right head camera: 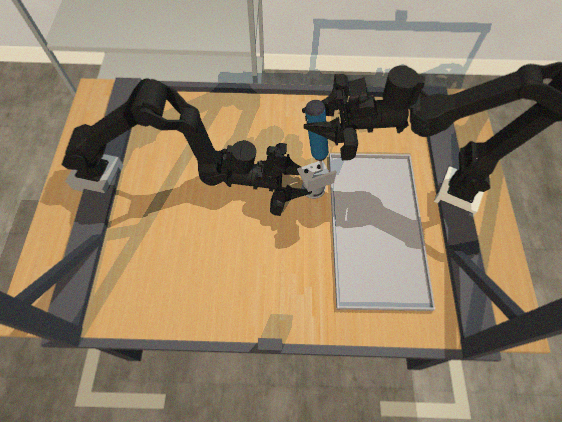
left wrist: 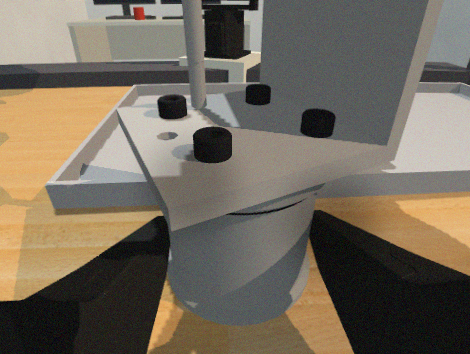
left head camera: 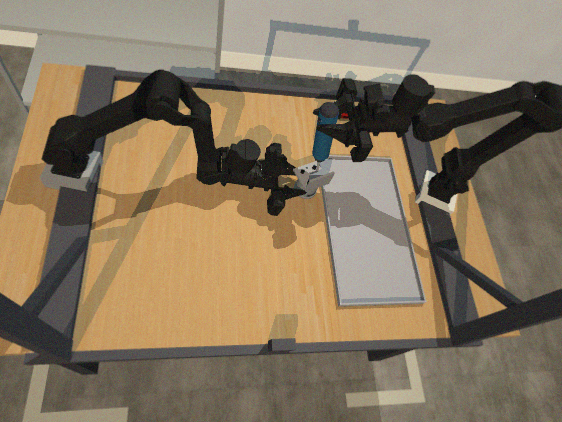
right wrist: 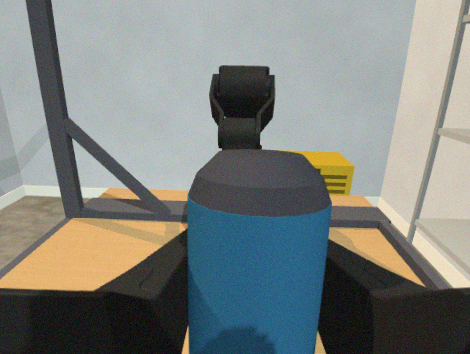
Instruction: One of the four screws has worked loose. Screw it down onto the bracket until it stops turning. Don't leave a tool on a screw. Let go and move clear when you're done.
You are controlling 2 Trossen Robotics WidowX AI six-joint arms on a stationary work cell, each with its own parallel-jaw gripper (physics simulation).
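Where they show: left gripper, fingertip midpoint: (left wrist: 239, 223) (left head camera: 305, 183); right gripper, fingertip midpoint: (right head camera: 302, 118) (left head camera: 314, 119) (right wrist: 247, 237); left arm's base at its link origin: (right head camera: 92, 169) (left head camera: 70, 164); right arm's base at its link origin: (right head camera: 463, 188) (left wrist: 224, 54) (left head camera: 440, 190).
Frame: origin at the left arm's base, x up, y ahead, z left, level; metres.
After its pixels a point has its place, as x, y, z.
Observation:
The grey bracket (left head camera: 320, 181) {0.052, 0.582, 0.069} (right head camera: 322, 181) {0.048, 0.584, 0.071} (left wrist: 265, 160) {0.025, 0.538, 0.089} has an upright wall and a round base (left wrist: 235, 270) {-0.014, 0.535, 0.096}. My left gripper (left head camera: 301, 182) {-0.013, 0.557, 0.098} (right head camera: 305, 183) {-0.013, 0.557, 0.098} (left wrist: 239, 223) {-0.013, 0.557, 0.098} is shut on that base. In the left wrist view, black screws show at the left (left wrist: 172, 106) {0.030, 0.563, 0.122}, front (left wrist: 212, 144) {0.031, 0.534, 0.102}, back (left wrist: 258, 94) {0.030, 0.583, 0.094} and right (left wrist: 318, 123) {0.030, 0.555, 0.075}; I cannot tell which is loose. My right gripper (left head camera: 322, 120) {0.221, 0.519, 0.104} (right head camera: 312, 119) {0.221, 0.519, 0.104} (right wrist: 247, 237) {0.221, 0.519, 0.104} is shut on the blue screwdriver (left head camera: 322, 145) {0.159, 0.554, 0.092} (right head camera: 319, 145) {0.155, 0.562, 0.093} (right wrist: 257, 300) {0.233, 0.564, 0.115}. Its shaft (left wrist: 194, 55) {0.045, 0.571, 0.115} points down, tip beside the left screw, apparently on no head; its exact height is unclear.
The shallow grey tray (left head camera: 382, 302) {-0.024, 0.778, -0.178} (right head camera: 385, 306) {-0.037, 0.783, -0.171} (left wrist: 110, 196) {-0.034, 0.593, 0.175} lies on the wooden table (left head camera: 200, 280) {-0.041, 0.350, -0.202} (right head camera: 200, 280) {-0.040, 0.353, -0.208}, right of the bracket. The table has a dark frame (left head camera: 175, 352) {-0.041, 0.335, -0.362} (right head camera: 175, 346) {-0.040, 0.346, -0.362}. A yellow box (right wrist: 339, 172) stands at the far edge in the right wrist view.

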